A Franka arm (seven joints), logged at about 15 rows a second.
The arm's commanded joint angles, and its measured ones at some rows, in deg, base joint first. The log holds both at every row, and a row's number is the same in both.
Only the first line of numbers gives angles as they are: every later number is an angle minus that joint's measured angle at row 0.
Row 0, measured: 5.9, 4.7, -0.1, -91.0, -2.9, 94.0, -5.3
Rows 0 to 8, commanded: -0.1, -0.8, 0.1, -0.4, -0.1, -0.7, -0.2; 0.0, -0.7, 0.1, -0.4, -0.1, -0.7, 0.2; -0.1, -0.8, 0.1, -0.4, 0.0, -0.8, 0.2; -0.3, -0.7, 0.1, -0.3, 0.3, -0.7, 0.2; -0.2, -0.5, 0.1, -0.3, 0.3, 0.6, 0.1; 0.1, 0.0, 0.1, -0.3, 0.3, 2.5, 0.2; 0.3, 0.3, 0.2, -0.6, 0.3, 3.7, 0.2; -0.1, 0.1, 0.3, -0.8, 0.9, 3.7, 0.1; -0.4, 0.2, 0.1, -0.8, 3.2, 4.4, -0.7
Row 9, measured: 0.0, 0.1, 0.2, -0.3, 0.1, 2.3, 0.0
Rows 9 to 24, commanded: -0.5, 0.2, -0.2, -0.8, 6.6, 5.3, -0.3; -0.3, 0.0, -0.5, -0.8, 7.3, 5.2, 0.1; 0.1, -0.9, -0.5, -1.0, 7.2, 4.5, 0.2; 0.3, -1.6, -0.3, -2.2, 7.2, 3.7, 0.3; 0.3, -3.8, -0.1, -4.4, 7.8, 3.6, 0.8; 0.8, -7.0, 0.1, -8.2, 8.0, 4.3, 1.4; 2.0, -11.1, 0.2, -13.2, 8.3, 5.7, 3.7; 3.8, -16.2, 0.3, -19.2, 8.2, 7.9, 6.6; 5.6, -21.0, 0.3, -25.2, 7.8, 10.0, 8.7; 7.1, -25.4, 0.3, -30.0, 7.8, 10.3, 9.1; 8.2, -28.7, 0.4, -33.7, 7.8, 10.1, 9.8; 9.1, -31.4, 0.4, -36.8, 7.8, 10.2, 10.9; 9.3, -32.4, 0.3, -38.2, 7.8, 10.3, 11.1; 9.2, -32.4, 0.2, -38.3, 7.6, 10.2, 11.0; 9.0, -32.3, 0.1, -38.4, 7.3, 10.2, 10.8; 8.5, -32.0, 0.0, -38.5, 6.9, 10.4, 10.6
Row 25, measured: 9.2, -30.8, 0.7, -35.6, 7.4, 7.8, 10.7
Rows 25 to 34, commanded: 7.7, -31.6, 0.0, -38.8, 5.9, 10.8, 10.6; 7.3, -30.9, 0.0, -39.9, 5.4, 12.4, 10.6; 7.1, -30.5, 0.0, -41.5, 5.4, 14.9, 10.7; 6.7, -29.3, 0.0, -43.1, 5.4, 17.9, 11.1; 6.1, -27.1, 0.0, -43.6, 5.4, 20.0, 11.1; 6.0, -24.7, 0.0, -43.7, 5.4, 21.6, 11.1; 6.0, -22.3, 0.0, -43.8, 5.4, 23.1, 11.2; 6.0, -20.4, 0.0, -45.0, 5.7, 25.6, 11.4; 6.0, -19.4, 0.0, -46.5, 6.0, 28.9, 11.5; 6.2, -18.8, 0.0, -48.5, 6.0, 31.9, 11.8
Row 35, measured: 6.1, -22.3, -0.1, -45.3, 6.0, 24.6, 10.7
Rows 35 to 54, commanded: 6.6, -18.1, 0.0, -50.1, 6.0, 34.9, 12.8; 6.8, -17.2, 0.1, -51.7, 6.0, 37.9, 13.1; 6.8, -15.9, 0.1, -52.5, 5.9, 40.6, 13.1; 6.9, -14.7, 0.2, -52.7, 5.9, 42.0, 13.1; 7.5, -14.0, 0.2, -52.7, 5.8, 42.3, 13.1; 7.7, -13.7, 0.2, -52.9, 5.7, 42.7, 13.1; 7.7, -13.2, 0.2, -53.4, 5.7, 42.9, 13.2; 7.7, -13.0, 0.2, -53.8, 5.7, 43.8, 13.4; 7.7, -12.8, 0.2, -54.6, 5.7, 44.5, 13.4; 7.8, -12.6, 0.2, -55.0, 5.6, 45.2, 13.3; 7.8, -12.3, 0.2, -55.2, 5.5, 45.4, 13.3; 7.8, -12.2, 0.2, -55.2, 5.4, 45.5, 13.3; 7.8, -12.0, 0.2, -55.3, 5.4, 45.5, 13.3; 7.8, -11.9, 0.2, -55.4, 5.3, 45.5, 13.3; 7.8, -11.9, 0.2, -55.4, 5.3, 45.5, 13.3; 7.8, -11.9, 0.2, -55.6, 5.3, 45.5, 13.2; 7.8, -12.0, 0.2, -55.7, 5.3, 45.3, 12.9; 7.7, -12.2, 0.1, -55.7, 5.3, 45.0, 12.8; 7.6, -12.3, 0.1, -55.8, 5.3, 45.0, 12.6; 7.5, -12.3, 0.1, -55.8, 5.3, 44.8, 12.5
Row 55, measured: 7.4, -12.0, 0.3, -55.0, 6.0, 43.9, 12.2
